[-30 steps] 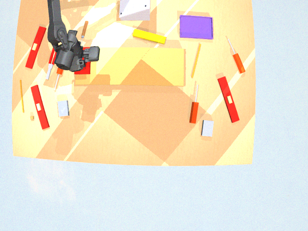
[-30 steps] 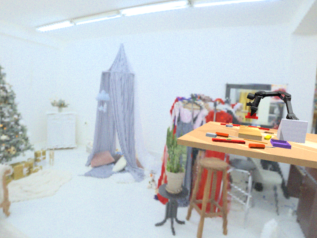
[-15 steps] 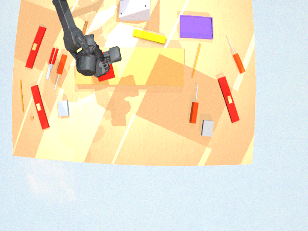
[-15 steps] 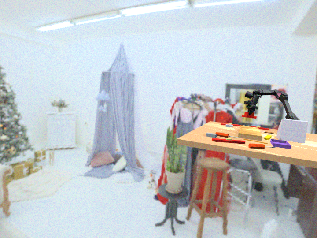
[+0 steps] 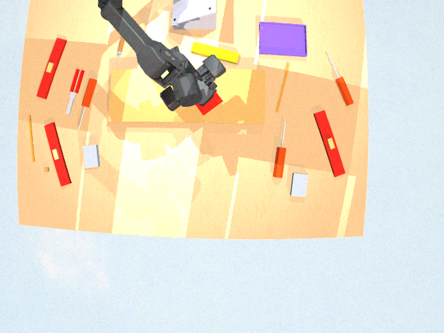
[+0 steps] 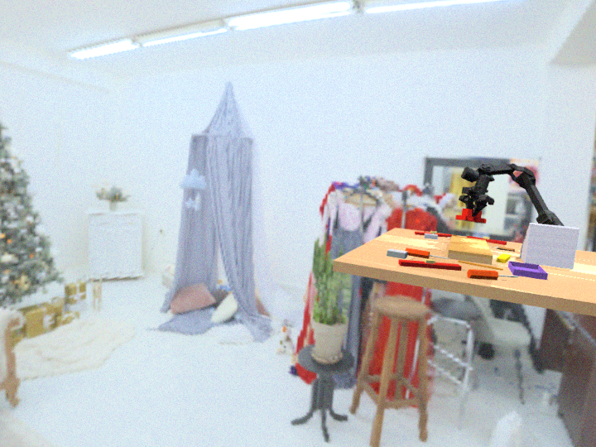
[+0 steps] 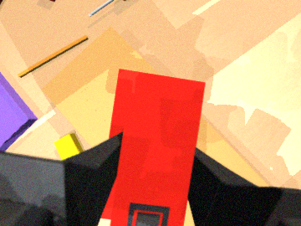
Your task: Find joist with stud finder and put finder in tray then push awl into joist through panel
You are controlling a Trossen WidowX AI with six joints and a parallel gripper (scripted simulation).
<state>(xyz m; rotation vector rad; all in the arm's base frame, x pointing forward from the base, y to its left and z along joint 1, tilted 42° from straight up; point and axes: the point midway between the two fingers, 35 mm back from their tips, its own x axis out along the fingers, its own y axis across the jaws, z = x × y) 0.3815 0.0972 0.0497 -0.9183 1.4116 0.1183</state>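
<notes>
The red stud finder lies 20 mm to the right of my gripper tip, 20 mm behind it and 20 mm above it. Round my gripper tip: yellow block: 170 mm below, 170 mm behind, 40 mm to the left; then awl: 300 mm to the right, 190 mm behind, 170 mm below; then purple tray: 280 mm to the left, 220 mm behind, 170 mm below.
</notes>
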